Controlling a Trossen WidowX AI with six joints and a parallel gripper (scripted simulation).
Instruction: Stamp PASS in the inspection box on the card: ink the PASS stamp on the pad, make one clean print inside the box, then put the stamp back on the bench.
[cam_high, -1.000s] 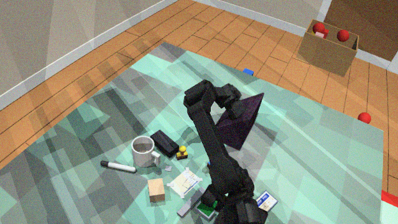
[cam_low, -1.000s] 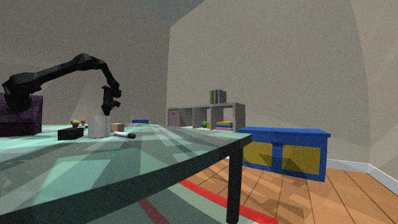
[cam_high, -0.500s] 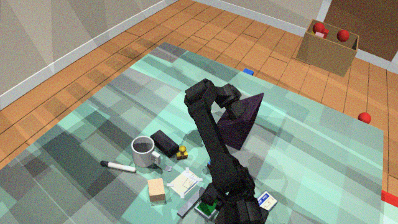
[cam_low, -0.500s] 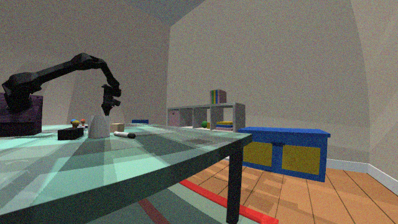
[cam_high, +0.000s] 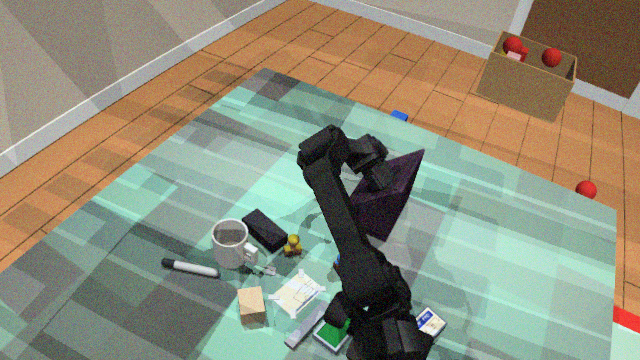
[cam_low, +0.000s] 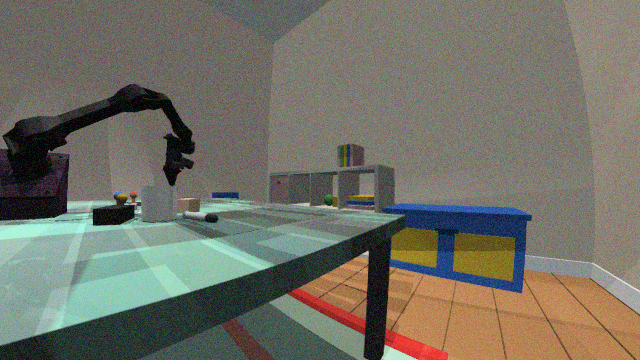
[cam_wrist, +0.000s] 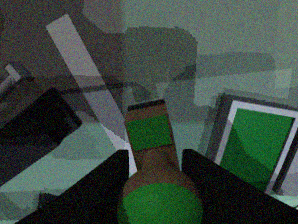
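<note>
Right now the dark green ink pad is 40 mm behind my gripper tip, 80 mm to the right of it and 80 mm below it. The rest, counted from my gripper tip: red-knobbed stamp: 140 mm behind, 10 mm to the right, 60 mm below; blue-and-white box: 140 mm behind, 80 mm to the left, 70 mm below; grey bar: 20 mm behind, 140 mm to the right, 80 mm below.
</note>
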